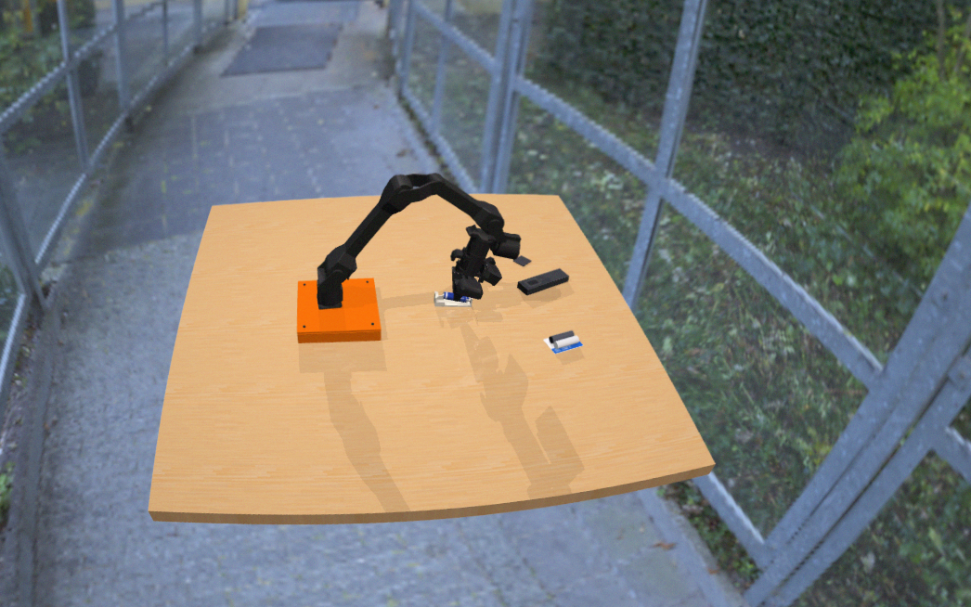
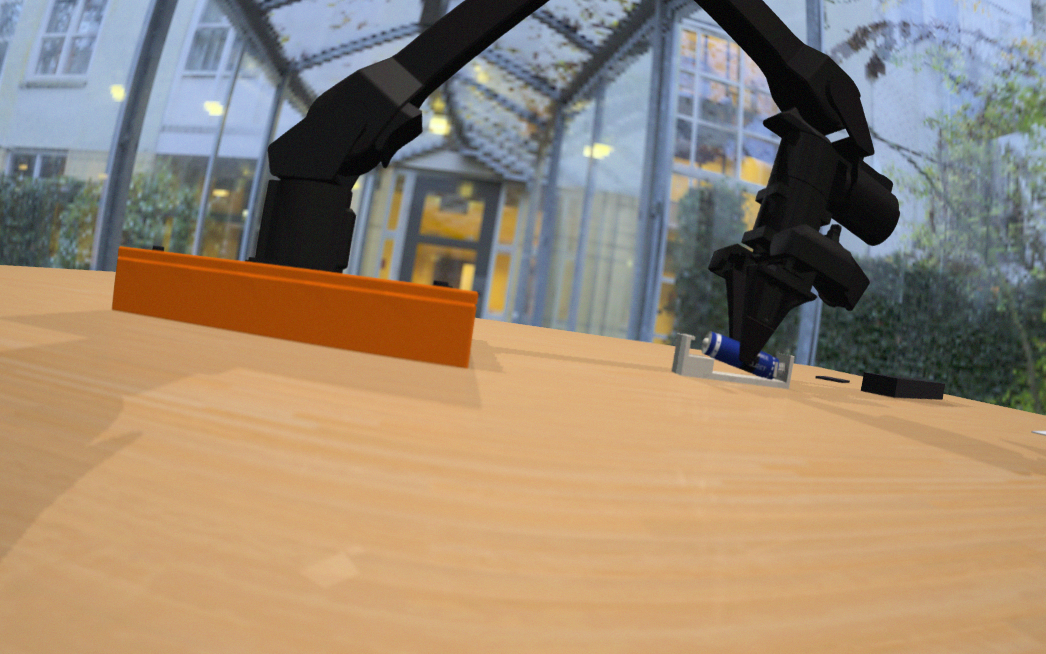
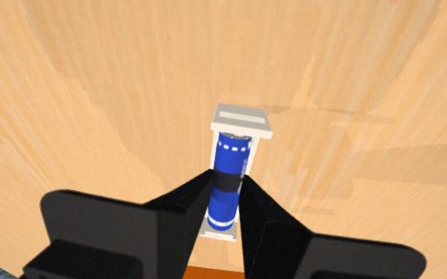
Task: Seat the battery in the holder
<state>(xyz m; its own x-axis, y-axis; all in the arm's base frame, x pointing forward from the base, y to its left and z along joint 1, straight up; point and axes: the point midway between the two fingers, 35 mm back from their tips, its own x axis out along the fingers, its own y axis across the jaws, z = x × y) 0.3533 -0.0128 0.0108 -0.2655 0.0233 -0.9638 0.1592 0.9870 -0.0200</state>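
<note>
The blue battery lies right at my gripper tip. Round my gripper tip: black remote 28 cm ahead, 5 cm to the left; blister card 23 cm ahead, 21 cm to the right, 1 cm below; black square 26 cm ahead, 17 cm to the left, 1 cm below.
</note>
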